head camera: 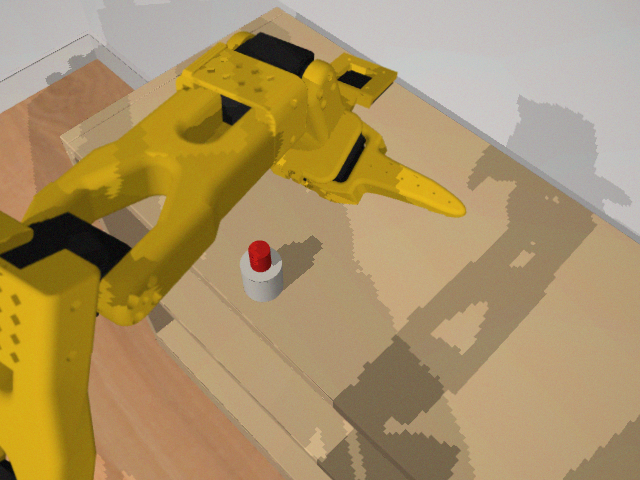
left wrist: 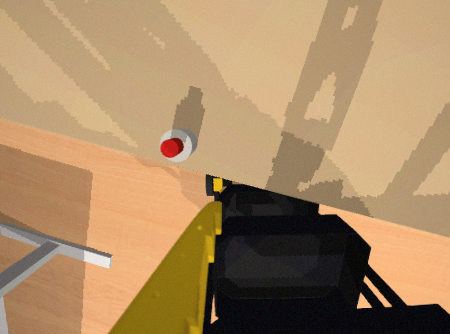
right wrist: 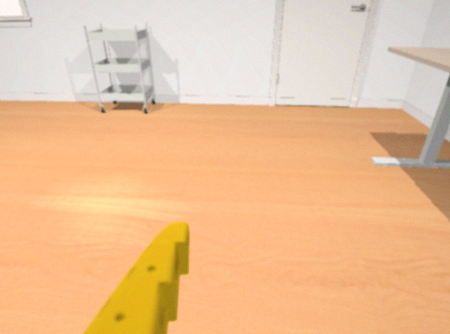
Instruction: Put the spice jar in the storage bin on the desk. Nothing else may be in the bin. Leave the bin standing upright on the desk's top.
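Frame: origin at the left arm's base, x ahead, y left, z up, level; centimetres.
Seen in the pictures: left hand, its tool point: [head camera: 317,186] [left wrist: 221,213]; right hand, its tool point: [right wrist: 188,241].
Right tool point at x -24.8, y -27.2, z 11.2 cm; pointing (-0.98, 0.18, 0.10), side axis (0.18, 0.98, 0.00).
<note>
A point is followed by its place in that frame.
The spice jar [head camera: 263,284] @(z -13.0, x 28.9, y 5.2 cm) [left wrist: 186,150] @(z -12.4, x 30.0, y 5.1 cm), a light grey cylinder with a red cap, stands upright on the desk [head camera: 310,330] @(z -16.5, x 28.3, y -0.3 cm) [left wrist: 250,50] @(z -16.5, x 42.6, y -3.3 cm), near its edge. My left gripper [head camera: 459,208] [left wrist: 218,206] is open and empty, above the desk. In the head camera its finger points to the right, above and to the right of the jar in the picture. In the left wrist view one notched jaw shows below the jar, apart from it. My right gripper [right wrist: 181,227] is fully open, with one notched jaw in view over the floor, away from the jar. The storage bin does not show in these views.
My left arm [head camera: 206,170] @(z 20.8, x 16.7, y -2.2 cm) reaches across the desk's far left part in the head camera, and its shadows lie on the top. A wall stands behind the desk. In the right wrist view a shelf cart [right wrist: 117,35] @(z -7.3, x -303.1, y -55.8 cm), a door [right wrist: 320,55] @(z -26.9, x -284.9, y 129.0 cm) and a table [right wrist: 430,56] @(z -5.5, x -141.5, y 104.8 cm) show.
</note>
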